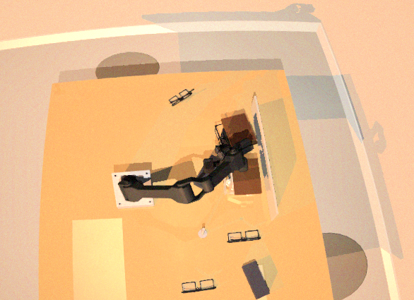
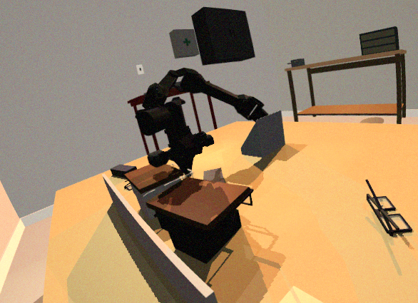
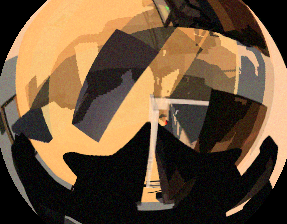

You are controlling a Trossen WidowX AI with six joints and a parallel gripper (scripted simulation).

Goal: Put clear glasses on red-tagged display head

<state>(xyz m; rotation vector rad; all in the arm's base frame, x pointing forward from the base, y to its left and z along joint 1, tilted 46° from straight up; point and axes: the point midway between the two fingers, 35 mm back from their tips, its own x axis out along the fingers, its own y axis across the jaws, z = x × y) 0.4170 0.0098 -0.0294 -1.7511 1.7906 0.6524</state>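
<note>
Right now my gripper tip is 70 mm short of the pale head, 40 mm to the left of it and 10 mm above it. Round my gripper tip: dark head: 70 mm ahead, 180 mm to the left, 10 mm below; then white back panel: 200 mm ahead, 70 mm to the left, 10 mm below.
</note>
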